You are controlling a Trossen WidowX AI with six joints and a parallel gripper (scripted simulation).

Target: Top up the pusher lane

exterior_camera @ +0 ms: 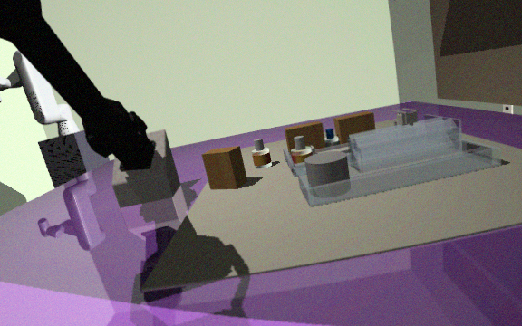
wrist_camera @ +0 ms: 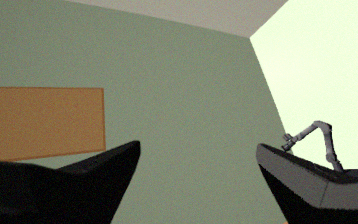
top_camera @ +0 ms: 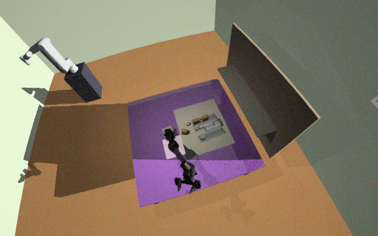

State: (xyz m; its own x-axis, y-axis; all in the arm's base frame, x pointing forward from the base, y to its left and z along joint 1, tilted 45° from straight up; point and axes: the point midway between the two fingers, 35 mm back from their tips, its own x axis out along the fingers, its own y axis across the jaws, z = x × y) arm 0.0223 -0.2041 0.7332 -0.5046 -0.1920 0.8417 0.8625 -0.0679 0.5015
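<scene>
Right now my gripper tip is 420 mm short of the clear lane rack, 660 mm to the right of it and 460 mm above it. Also, from my gripper tip: grey mat 340 mm ahead, 700 mm to the left, 480 mm below; grey cylinder 300 mm ahead, 540 mm to the left, 450 mm below; brown box 130 mm ahead, 660 mm to the left, 440 mm below.
</scene>
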